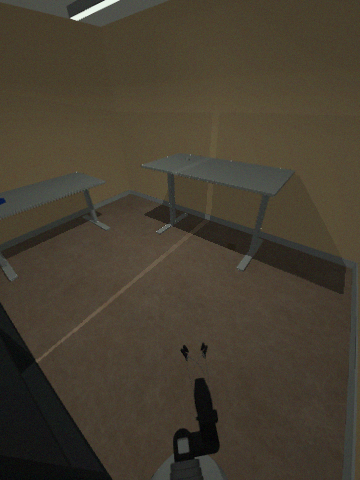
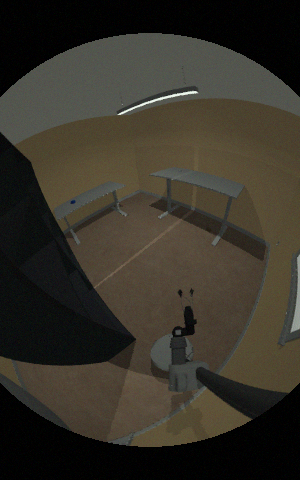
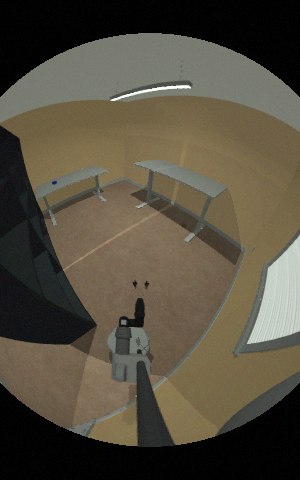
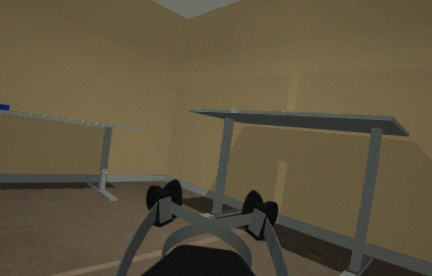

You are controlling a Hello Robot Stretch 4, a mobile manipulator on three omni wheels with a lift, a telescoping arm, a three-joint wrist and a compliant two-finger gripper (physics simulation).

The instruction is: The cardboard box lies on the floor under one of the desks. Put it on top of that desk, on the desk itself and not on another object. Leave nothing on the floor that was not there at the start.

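Places are measured from the robot's base along level axes (x left, y back, z up), in centimetres.
Pixels of known places: gripper, between the fingertips: (image 1: 193, 344) (image 2: 185, 288) (image 3: 140, 280) (image 4: 212, 200); robot's base, origin of its link: (image 3: 129, 341).
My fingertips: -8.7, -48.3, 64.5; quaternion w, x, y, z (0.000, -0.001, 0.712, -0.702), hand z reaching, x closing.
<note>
Ahead of a thing's pixels: the offset from my fingertips to its top centre, as dx, dy, dz. "pt": to the spot under its first point. Level surfaces: height alone.
The far right desk (image 1: 230, 176) (image 2: 206, 181) (image 3: 180, 176) (image 4: 320, 121) has a grey top on two legs and stands along the back wall. A small, dim brown shape, apparently the cardboard box @(-76.0, -141.4, -62.2) (image 1: 231, 246) (image 4: 316, 253), lies on the floor in the shadow under that desk, to the left of its right leg; its edges are hard to make out. My gripper (image 1: 194, 351) (image 2: 186, 292) (image 3: 141, 284) (image 4: 212, 200) is open and empty, with its fingers well apart. It is in front of the desk and some distance from both desk and box.
A second grey desk @(dz +4.8) (image 1: 60, 190) (image 2: 95, 196) (image 3: 75, 179) stands along the left wall, with a small blue object (image 2: 73, 202) (image 3: 54, 183) (image 4: 4, 107) on it. A large dark block (image 1: 40, 400) (image 2: 50, 300) (image 3: 35, 290) is close on the left. A window @(pt -82.4, +37.0, +39.1) (image 3: 280, 300) is on the right wall.
</note>
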